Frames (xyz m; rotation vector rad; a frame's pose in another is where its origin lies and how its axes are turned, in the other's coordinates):
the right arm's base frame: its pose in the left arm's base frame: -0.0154 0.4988 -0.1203 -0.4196 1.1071 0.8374
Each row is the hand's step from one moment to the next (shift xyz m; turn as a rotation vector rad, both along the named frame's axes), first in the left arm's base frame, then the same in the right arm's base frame.
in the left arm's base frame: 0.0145 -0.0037 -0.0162 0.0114 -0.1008 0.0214
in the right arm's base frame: 0.0161 -0.0151 -0.0003 -0.0553 -0.0704 -0.0522
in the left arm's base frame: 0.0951 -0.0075 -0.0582 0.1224 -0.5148 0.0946
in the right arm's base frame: 0.0683 -0.0836 0.0290 -0.2569 -0.4103 -0.2336
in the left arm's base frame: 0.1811 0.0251 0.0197 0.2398 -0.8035 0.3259
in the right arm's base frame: 0.0268 -0.1211 0.1357 -0.5529 -0.6599 -0.2611
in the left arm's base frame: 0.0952 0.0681 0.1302 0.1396 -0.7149 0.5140
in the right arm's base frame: -0.0735 -0.0169 0.1580 -0.7089 -0.5080 -0.1847
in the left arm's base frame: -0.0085 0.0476 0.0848 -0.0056 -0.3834 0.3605
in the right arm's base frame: -0.0603 0.0452 0.0620 -0.4726 -0.2022 -0.1131
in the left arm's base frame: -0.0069 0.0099 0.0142 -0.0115 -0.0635 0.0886
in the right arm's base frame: -0.0104 0.0130 0.0083 -0.1065 -0.0225 -0.0132
